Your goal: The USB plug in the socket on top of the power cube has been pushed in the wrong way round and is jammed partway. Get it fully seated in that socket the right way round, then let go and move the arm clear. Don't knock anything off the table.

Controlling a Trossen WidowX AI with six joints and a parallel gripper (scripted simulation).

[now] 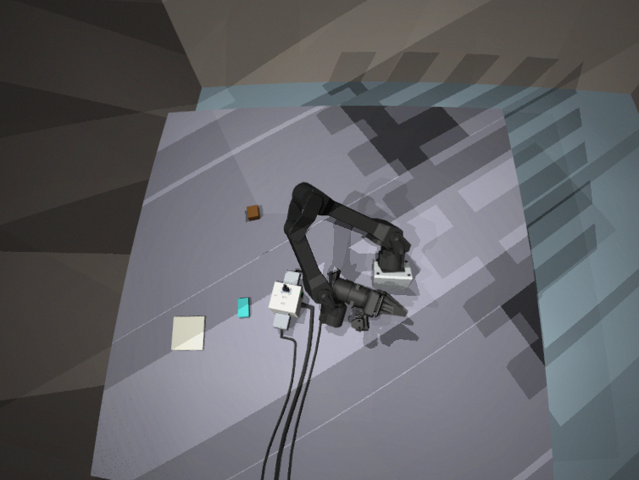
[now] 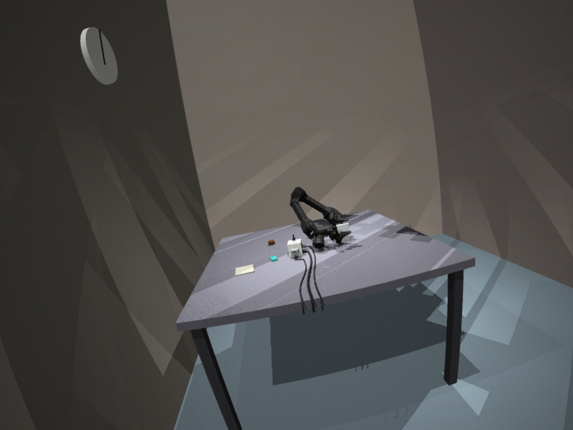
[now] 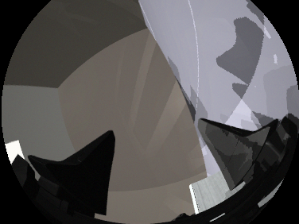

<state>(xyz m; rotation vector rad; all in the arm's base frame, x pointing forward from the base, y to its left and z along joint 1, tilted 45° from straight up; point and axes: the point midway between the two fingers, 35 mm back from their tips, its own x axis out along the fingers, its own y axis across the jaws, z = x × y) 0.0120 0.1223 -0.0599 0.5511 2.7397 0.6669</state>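
Now: gripper tip 320 mm short of the dark USB plug, 90 mm to the left of it and 20 mm above it. Round my gripper tip: brown block 440 mm ahead, 370 mm to the right, 100 mm below; teal block 460 mm ahead, 60 mm to the right, 110 mm below; grey socket 320 mm ahead, 90 mm to the right, 50 mm below.
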